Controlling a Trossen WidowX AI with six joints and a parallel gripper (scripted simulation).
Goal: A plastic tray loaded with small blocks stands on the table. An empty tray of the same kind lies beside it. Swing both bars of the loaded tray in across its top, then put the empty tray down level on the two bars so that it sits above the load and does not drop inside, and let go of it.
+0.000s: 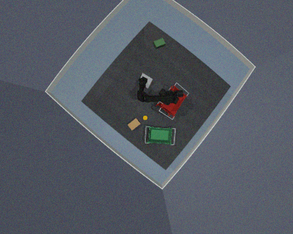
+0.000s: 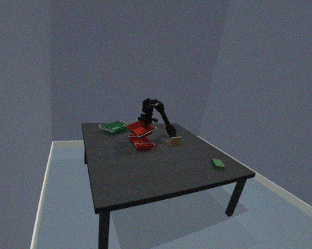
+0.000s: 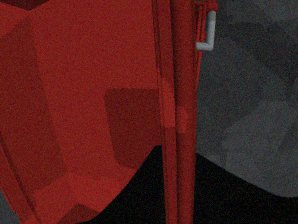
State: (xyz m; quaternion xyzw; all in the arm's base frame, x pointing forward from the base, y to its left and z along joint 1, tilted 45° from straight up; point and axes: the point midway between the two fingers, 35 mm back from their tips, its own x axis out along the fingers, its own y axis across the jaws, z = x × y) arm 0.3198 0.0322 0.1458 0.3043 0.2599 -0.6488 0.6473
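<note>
The red tray is 70 mm ahead of my gripper tip, 10 mm to the right of it and 10 mm above it. From my gripper tip the other things lie so: green block: 380 mm behind, 570 mm to the left, 150 mm below; tan block: 180 mm behind, 410 mm to the right, 140 mm below; yellow piece: 110 mm behind, 290 mm to the right, 160 mm below.
</note>
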